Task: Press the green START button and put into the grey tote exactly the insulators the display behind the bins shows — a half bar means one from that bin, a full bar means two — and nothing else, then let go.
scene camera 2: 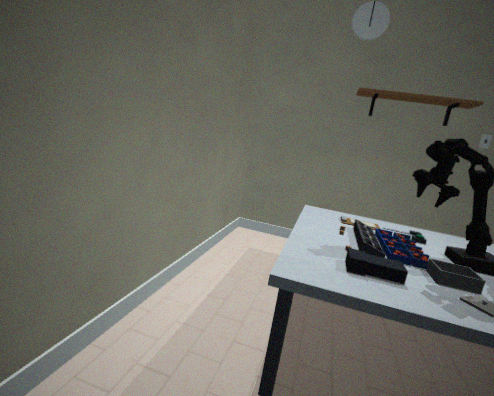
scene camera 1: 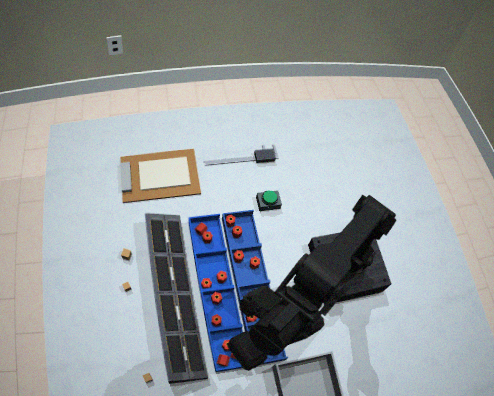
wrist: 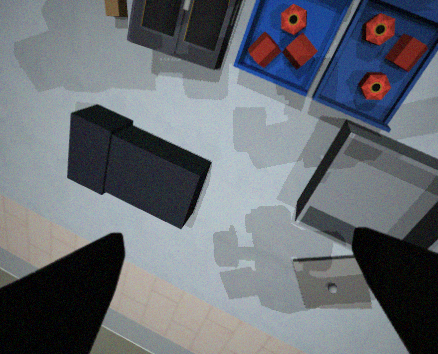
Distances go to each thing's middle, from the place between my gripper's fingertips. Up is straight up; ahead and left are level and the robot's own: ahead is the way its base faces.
My gripper is now 250 mm above the grey tote [scene camera 1: 322, 367], 150 mm past it and 50 mm to the right of it. Also, from my hand: dark box [scene camera 2: 358, 262] 250 mm below, 180 mm to the left, 160 mm ahead.
